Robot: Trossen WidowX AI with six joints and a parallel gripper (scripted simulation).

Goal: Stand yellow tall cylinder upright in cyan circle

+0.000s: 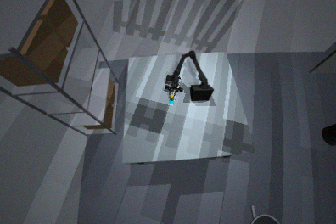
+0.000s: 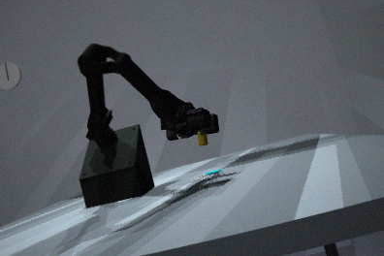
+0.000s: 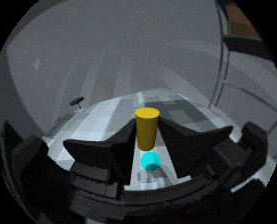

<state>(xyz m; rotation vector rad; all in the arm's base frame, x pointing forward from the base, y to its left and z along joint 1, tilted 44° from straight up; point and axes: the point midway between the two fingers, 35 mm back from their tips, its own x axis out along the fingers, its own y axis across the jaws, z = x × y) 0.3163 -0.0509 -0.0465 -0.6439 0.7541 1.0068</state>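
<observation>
Now: gripper tip 150 mm above the cyan circle and 10 mm to the left of it. From my gripper tip the other things lie so: yellow tall cylinder: 20 mm below.
</observation>
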